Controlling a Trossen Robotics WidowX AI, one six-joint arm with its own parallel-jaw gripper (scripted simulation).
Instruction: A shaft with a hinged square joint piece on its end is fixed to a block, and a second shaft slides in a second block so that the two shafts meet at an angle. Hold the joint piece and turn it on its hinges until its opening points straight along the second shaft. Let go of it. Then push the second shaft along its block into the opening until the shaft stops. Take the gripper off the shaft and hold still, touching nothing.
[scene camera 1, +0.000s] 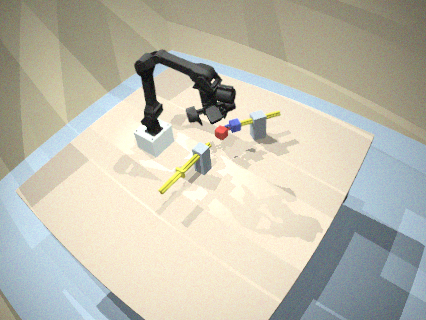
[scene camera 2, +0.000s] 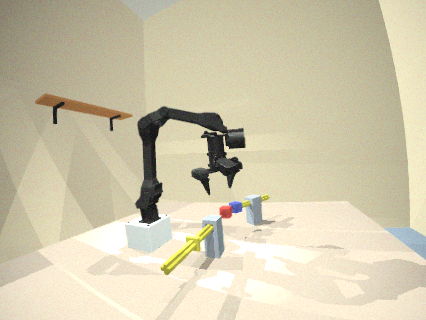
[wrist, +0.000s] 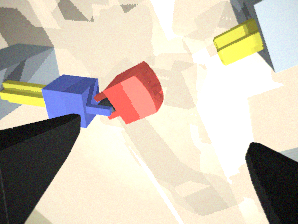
Path:
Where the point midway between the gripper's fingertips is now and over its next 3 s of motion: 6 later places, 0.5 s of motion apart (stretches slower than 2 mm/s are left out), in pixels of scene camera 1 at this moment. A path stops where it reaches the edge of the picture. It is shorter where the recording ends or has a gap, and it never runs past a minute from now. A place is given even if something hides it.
My gripper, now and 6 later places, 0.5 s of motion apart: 213, 121; 210, 127; 207, 131; 204, 137; 195, 151; 181, 163; 166, 171

